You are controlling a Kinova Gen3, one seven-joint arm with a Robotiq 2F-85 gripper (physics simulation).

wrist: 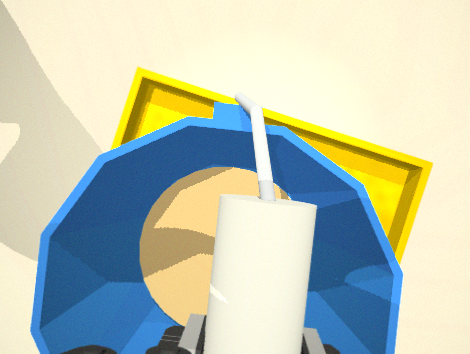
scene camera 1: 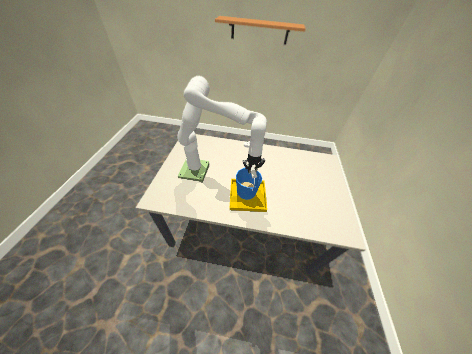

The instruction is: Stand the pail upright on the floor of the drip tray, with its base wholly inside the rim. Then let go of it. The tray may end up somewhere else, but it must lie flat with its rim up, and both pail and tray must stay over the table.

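Pixels of known places: gripper, between the fingertips: (wrist: 249, 348) (scene camera 1: 252, 172); arm's base, origin of its link: (scene camera 1: 195, 165).
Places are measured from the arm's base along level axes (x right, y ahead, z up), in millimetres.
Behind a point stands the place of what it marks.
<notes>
The blue pail (scene camera 1: 244, 189) {x 311, y 362, z 127 mm} (wrist: 340, 240) {x 200, y 452, z 96 mm} is roughly upright over the yellow drip tray (scene camera 1: 235, 204) {x 323, y 315, z -27 mm} (wrist: 417, 200) {x 158, y 524, z 2 mm}, with a tan round bottom visible inside it. Its base appears within the tray's outline in the scene view; whether it touches the tray floor cannot be told. The tray lies flat on the table, rim up. My gripper (scene camera 1: 254, 170) {x 238, y 404, z 206 mm} (wrist: 254, 340) {x 238, y 404, z 206 mm} is above the pail, shut on the white grip (wrist: 260, 260) {x 202, y 396, z 240 mm} of its handle. The wrist view shows the grip and a thin bent wire across the pail's opening. The pail hides much of the tray there.
The cream table (scene camera 1: 310, 200) {x 268, y 847, z -31 mm} extends around the tray, whose near side lies fairly close to the table's front edge. The arm's green base plate (scene camera 1: 185, 173) {x 76, y -62, z -8 mm} is at the left. An orange wall shelf (scene camera 1: 260, 23) is high at the back.
</notes>
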